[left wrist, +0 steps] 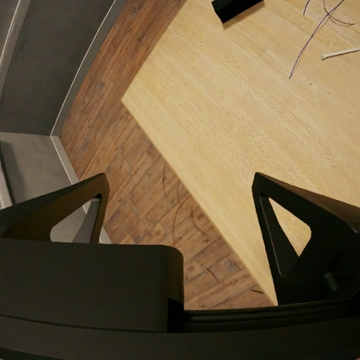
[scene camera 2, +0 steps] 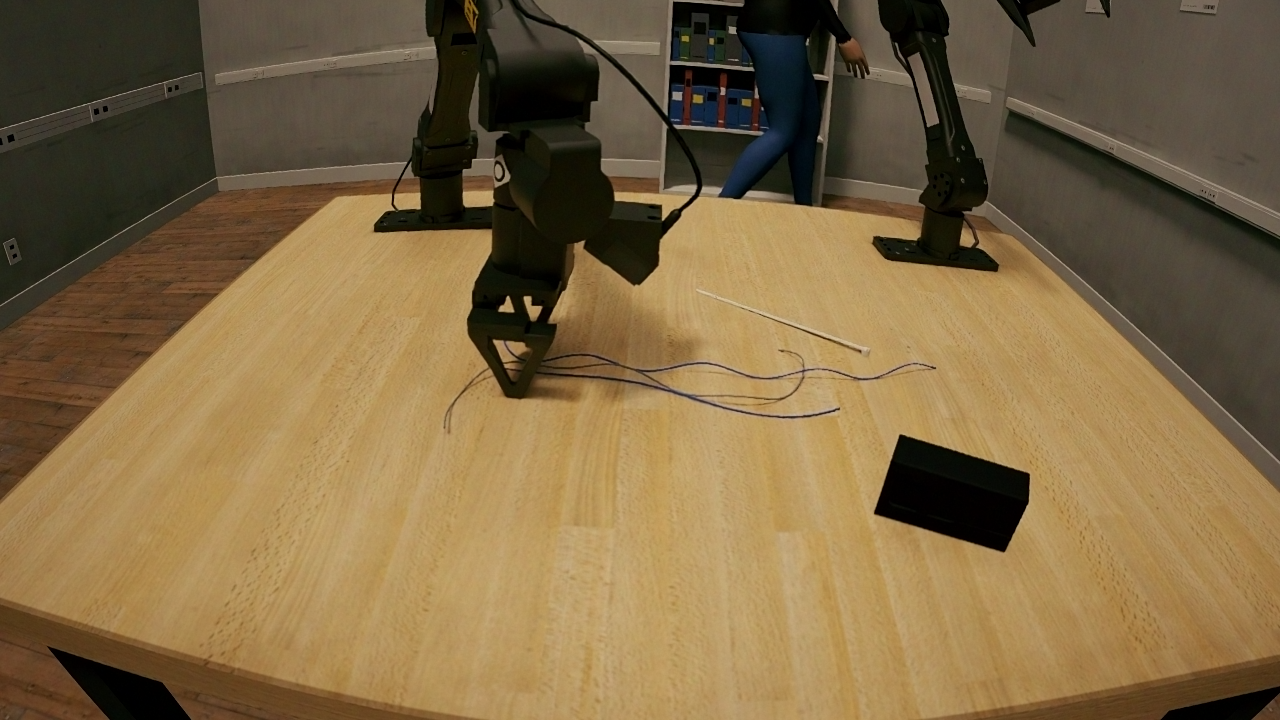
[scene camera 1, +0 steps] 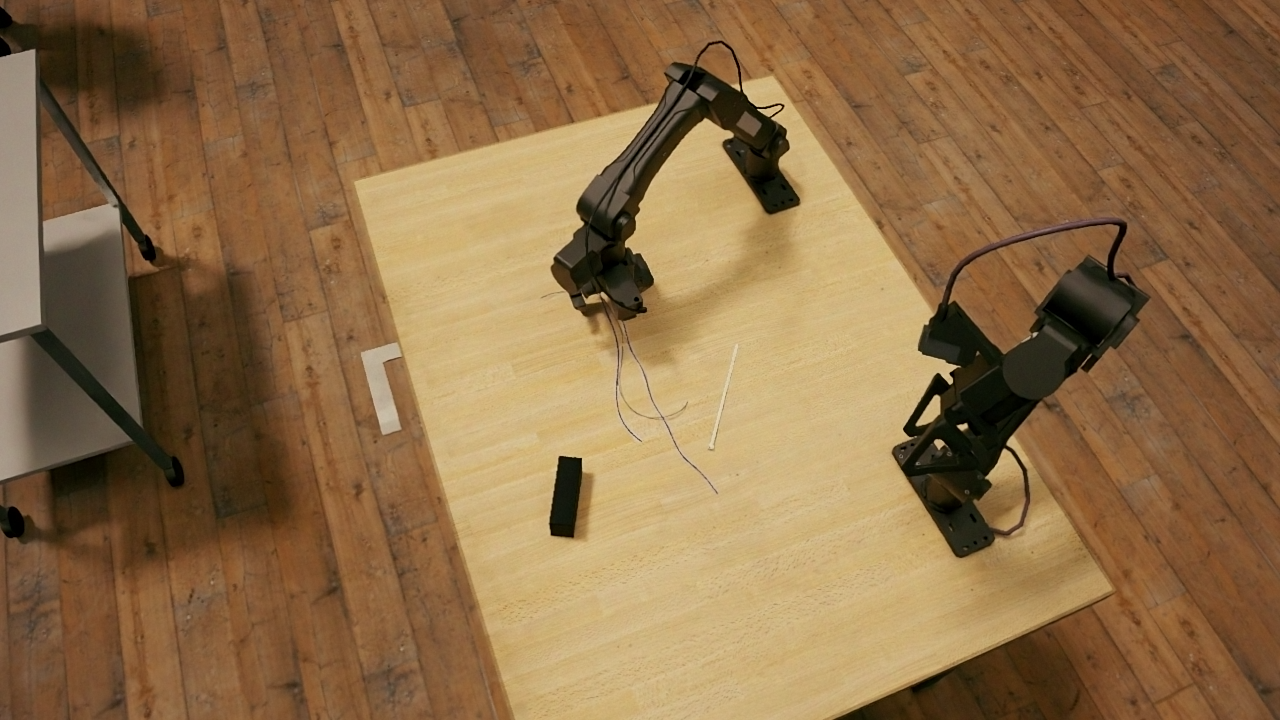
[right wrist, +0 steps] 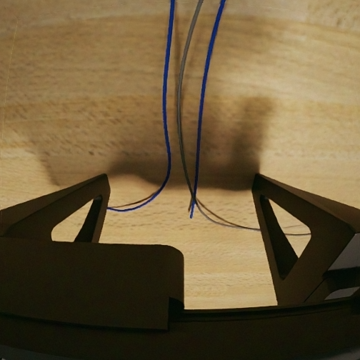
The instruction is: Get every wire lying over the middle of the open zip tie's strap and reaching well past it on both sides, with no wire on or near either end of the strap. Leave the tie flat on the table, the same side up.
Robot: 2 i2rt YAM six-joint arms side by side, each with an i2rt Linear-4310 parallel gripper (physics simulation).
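Pixels of known places: left gripper, fingertip midpoint: point(scene camera 2: 1069, 29) point(scene camera 1: 905, 452); right gripper, fingertip midpoint: point(scene camera 2: 523, 365) point(scene camera 1: 608, 302); left arm's base, link origin: point(scene camera 2: 936, 257) point(scene camera 1: 941, 495); right arm's base, link origin: point(scene camera 2: 442, 221) point(scene camera 1: 759, 173).
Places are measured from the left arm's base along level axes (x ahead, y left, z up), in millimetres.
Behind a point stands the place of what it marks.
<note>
The pale zip tie point(scene camera 1: 724, 394) @[x 236, y -294, z 2 mm] point(scene camera 2: 783, 321) @[x 241, y -291, z 2 mm] point(left wrist: 342, 53) lies straight and flat, with no wire across it. Two blue wires and a thin grey wire point(right wrist: 180, 100) lie beside it. The longer blue wire point(scene camera 1: 716, 490) @[x 324, y -144, z 3 mm] point(scene camera 2: 934, 367) @[x 324, y -143, z 2 mm] ends near the tie's head; the shorter blue wire point(scene camera 1: 640, 440) @[x 397, y -271, z 1 mm] point(scene camera 2: 838, 410) @[x 398, y -270, z 1 mm] ends farther away. The wires cross one another. My right gripper point(scene camera 1: 610, 310) @[x 341, y -537, z 2 mm] point(scene camera 2: 516, 394) @[x 341, y -537, z 2 mm] point(right wrist: 180, 181) is open, low over their other ends; the wires run between and under its fingers, ungripped. My left gripper point(left wrist: 180, 180) is open and raised, away from tie and wires.
A black block point(scene camera 1: 565, 497) @[x 547, y -206, z 50 mm] point(scene camera 2: 953, 490) @[x 557, y -229, z 40 mm] point(left wrist: 236, 8) lies on the wooden table point(scene camera 1: 805, 573) @[x 259, y 25, z 0 mm] point(scene camera 2: 402, 537) @[x 564, y -596, z 0 mm], on the wires' side of the tie. A white cart point(scene camera 1: 19, 197) stands off the table at the left of scene camera 1. A person point(scene camera 2: 776, 116) stands behind the table.
</note>
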